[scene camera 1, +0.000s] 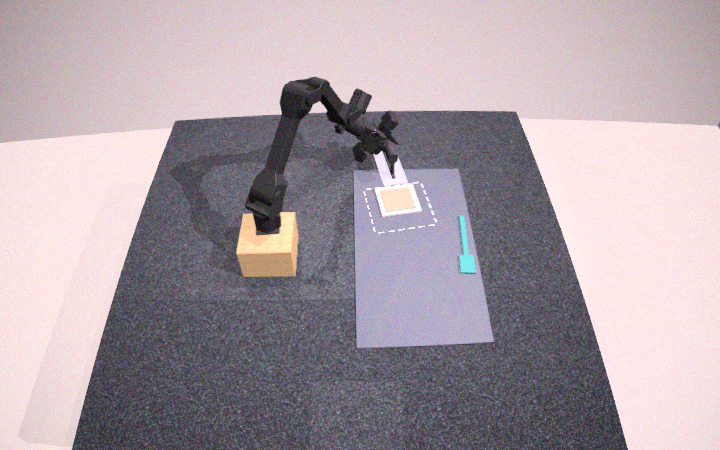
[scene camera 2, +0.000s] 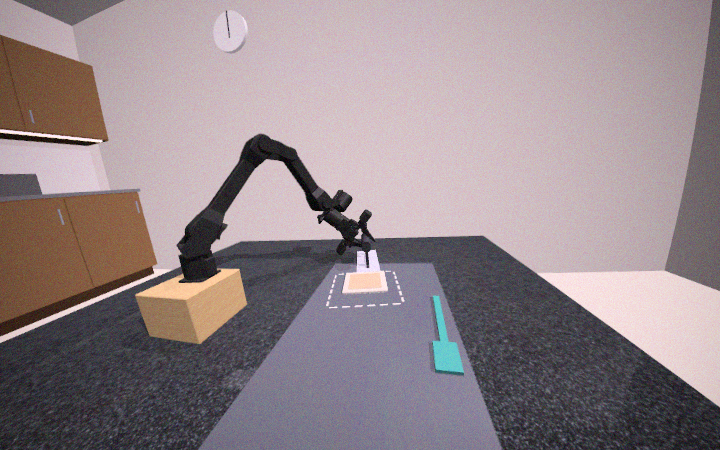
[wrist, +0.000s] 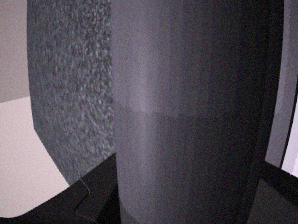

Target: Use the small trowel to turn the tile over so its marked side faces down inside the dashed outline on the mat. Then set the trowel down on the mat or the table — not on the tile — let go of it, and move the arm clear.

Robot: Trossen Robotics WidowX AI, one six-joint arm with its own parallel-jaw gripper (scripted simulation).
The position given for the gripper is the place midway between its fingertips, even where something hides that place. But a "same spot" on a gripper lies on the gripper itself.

gripper: scene camera 1; scene camera 2 372, 245; wrist
tile: scene camera 1; scene camera 2; not seen in the wrist view (out of frame)
same spot on gripper: (wrist: 98, 189) = (scene camera 1: 391, 140)
same spot on tile: (scene camera 2: 363, 282) = (scene camera 1: 397, 201)
